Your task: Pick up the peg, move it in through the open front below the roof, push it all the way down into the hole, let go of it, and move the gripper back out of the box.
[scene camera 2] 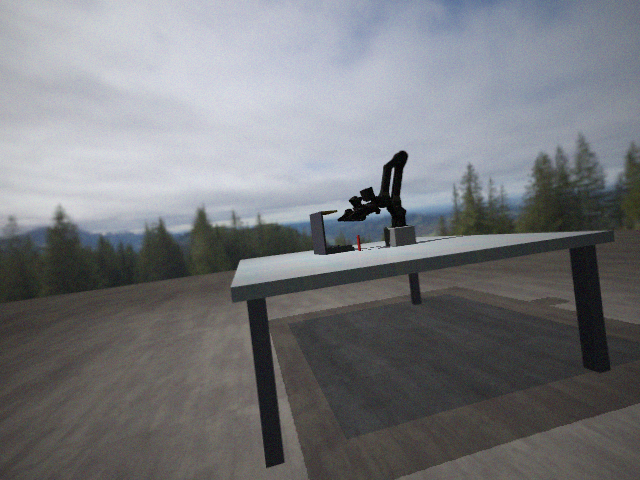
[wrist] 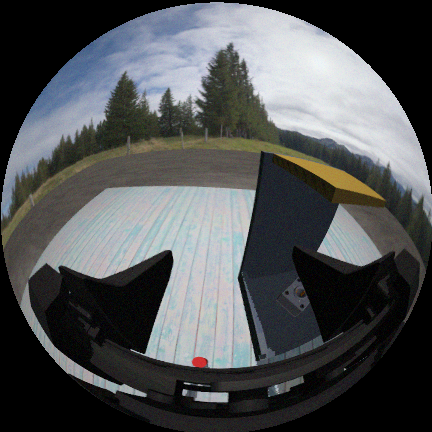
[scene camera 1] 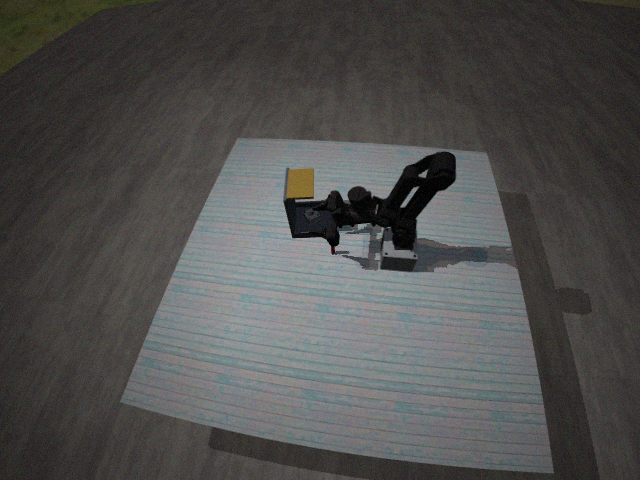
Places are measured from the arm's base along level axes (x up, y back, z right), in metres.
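Pixels of known places: gripper, fingertip midpoint: (scene camera 2: 340,220) (wrist: 234,255) (scene camera 1: 310,220); arm's base, origin of the base link: (scene camera 2: 399,226) (scene camera 1: 403,241).
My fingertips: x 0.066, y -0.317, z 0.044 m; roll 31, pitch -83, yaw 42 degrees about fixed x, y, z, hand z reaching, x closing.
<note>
Ahead of a thing's pixels: the offset from my fingertips to its middle. Level surfaces: height alone.
The red peg @[dx -0.125, dy +0.073, dz -0.030 m] (scene camera 1: 332,250) (scene camera 2: 359,242) (wrist: 199,362) stands upright on the table, beside the front corner of the box; the wrist view shows its round top end. The box has a dark back wall (scene camera 2: 318,233) (wrist: 295,215), a dark floor and a yellow roof (scene camera 1: 300,183) (scene camera 2: 327,212) (wrist: 340,178). A grey block with the hole @[dx -0.140, dy -0.015, dz +0.131 m] (scene camera 1: 311,213) (wrist: 296,297) sits on the box floor, partly behind a finger in the wrist view. My gripper (scene camera 1: 313,221) (scene camera 2: 339,220) (wrist: 234,255) is open and empty. Its fingertips hang above the box floor, slightly lower than the roof's front edge.
The arm's grey base (scene camera 1: 398,258) (scene camera 2: 402,236) stands on the table @[dx -0.165 m] (scene camera 1: 330,361) (scene camera 2: 413,258) (wrist: 165,235), facing the box's open front. The roof and back wall are close ahead of the fingers. The arm casts a shadow around its base.
</note>
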